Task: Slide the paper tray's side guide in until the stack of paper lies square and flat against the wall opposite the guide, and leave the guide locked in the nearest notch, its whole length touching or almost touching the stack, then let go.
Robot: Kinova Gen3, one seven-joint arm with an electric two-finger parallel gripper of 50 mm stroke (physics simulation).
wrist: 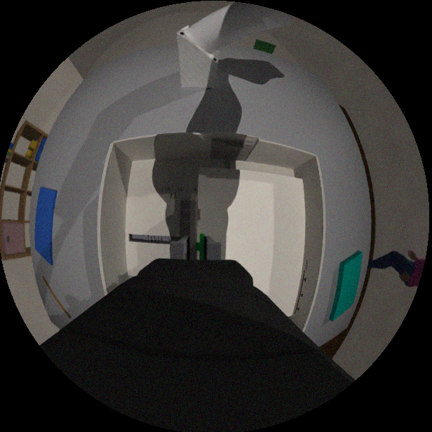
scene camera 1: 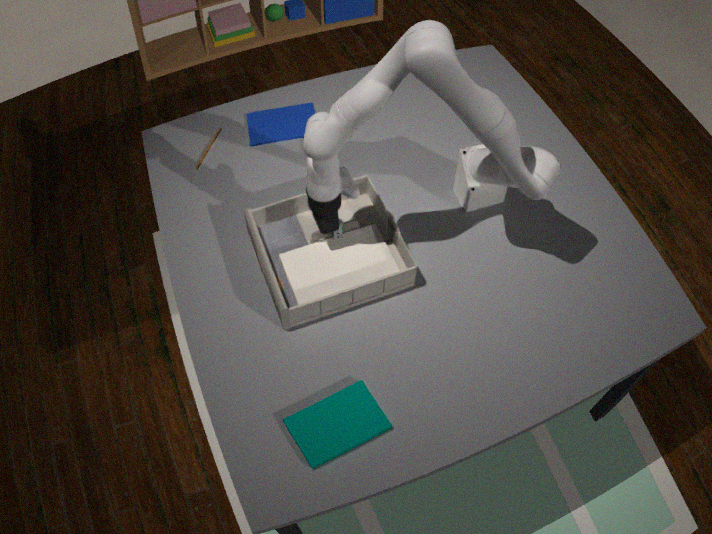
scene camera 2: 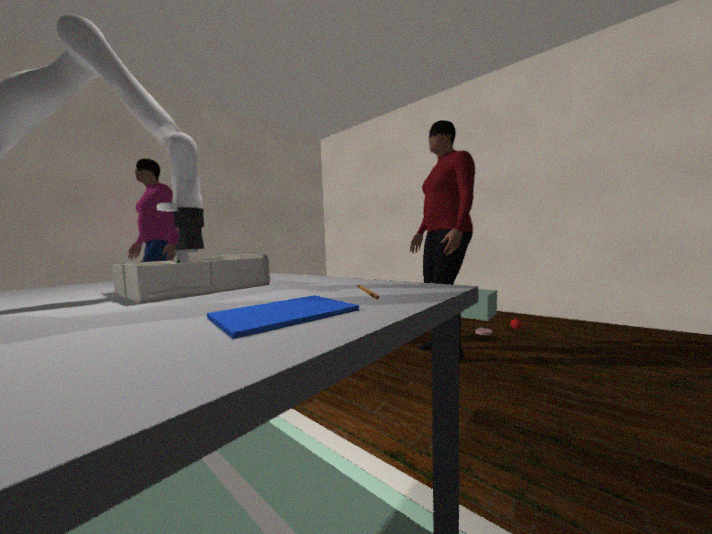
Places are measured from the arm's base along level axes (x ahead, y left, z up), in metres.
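Where they show: gripper, fingertip midpoint: (scene camera 1: 336, 234); arm's base, origin of the base link: (scene camera 1: 483, 165).
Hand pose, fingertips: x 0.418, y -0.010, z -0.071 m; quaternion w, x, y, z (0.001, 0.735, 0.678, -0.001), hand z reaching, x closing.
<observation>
Each offset is from my fingertips to the top centre of the thing.
The paper tray @(dx +0.033, dy +0.023, dz +0.043 m) (scene camera 1: 350, 297) (scene camera 2: 178, 279) (wrist: 314, 215) is a pale open box with low walls. A cream stack of paper @(dx +0.028, dy +0.083, dz -0.010 m) (scene camera 1: 333, 267) (wrist: 255, 215) lies in its right part in the wrist view, its far edge touching or almost touching the right wall. My gripper (scene camera 1: 337, 231) (wrist: 197, 244) is low inside the tray, shut on the side guide's green tab (wrist: 201, 242), at the stack's left edge. A notched strip (wrist: 150, 238) runs left from the fingers. Shadow and the gripper body hide much of the guide, so its gap to the stack and its locking cannot be told.
A blue slab @(dx -0.046, dy -0.488, dz -0.044 m) (scene camera 1: 278, 123) (scene camera 2: 281, 314) (wrist: 46, 225) and a thin brown stick @(dx +0.190, dy -0.500, dz -0.045 m) (scene camera 1: 208, 148) (scene camera 2: 368, 291) (wrist: 56, 297) lie beyond the tray in scene camera 1. A teal slab @(dx +0.204, dy +0.429, dz -0.034 m) (scene camera 1: 338, 424) (wrist: 346, 285) lies on the opposite side. The arm's base (scene camera 1: 481, 192) (wrist: 197, 65) stands to the right.
</observation>
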